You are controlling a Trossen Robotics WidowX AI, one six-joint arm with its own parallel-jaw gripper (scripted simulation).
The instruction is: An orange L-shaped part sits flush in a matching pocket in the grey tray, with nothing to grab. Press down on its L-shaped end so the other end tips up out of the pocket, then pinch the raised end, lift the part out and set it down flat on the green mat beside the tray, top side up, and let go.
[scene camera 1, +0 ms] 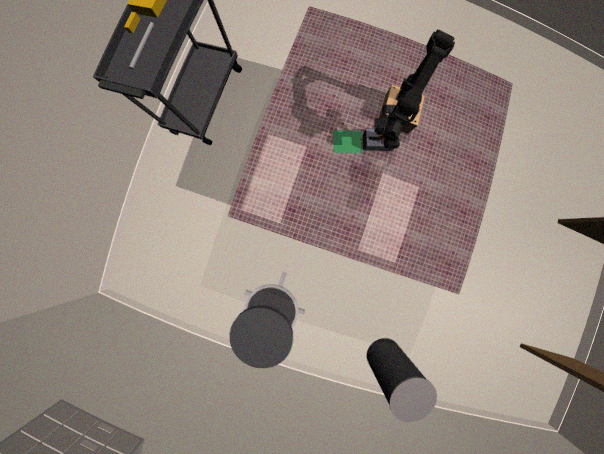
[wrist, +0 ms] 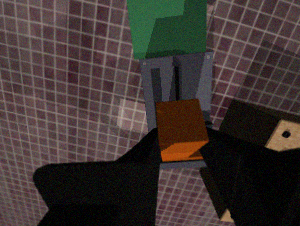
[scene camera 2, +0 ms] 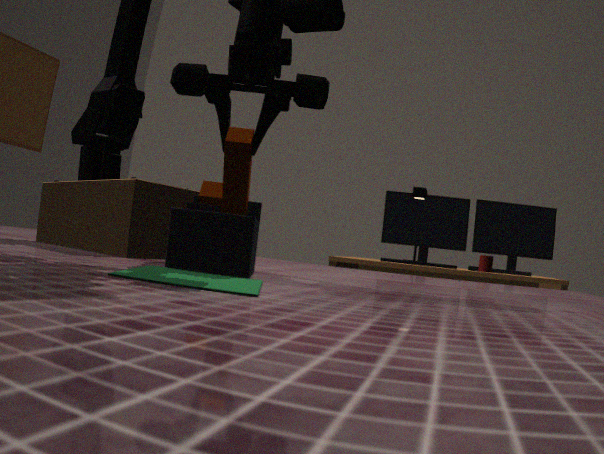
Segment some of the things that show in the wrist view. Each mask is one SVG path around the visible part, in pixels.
The gripper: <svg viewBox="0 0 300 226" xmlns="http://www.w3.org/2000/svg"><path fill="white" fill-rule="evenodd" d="M157 128L153 128L132 149L116 161L45 164L36 169L33 173L33 182L48 208L48 212L37 226L155 226L161 157ZM206 127L208 142L199 150L218 186L217 188L227 205L235 225L300 226L300 147L275 151Z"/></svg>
An orange L-shaped part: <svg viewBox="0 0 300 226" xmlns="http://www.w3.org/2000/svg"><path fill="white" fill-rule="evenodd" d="M199 98L155 103L158 145L163 162L203 159L199 149L208 142L208 133Z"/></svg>
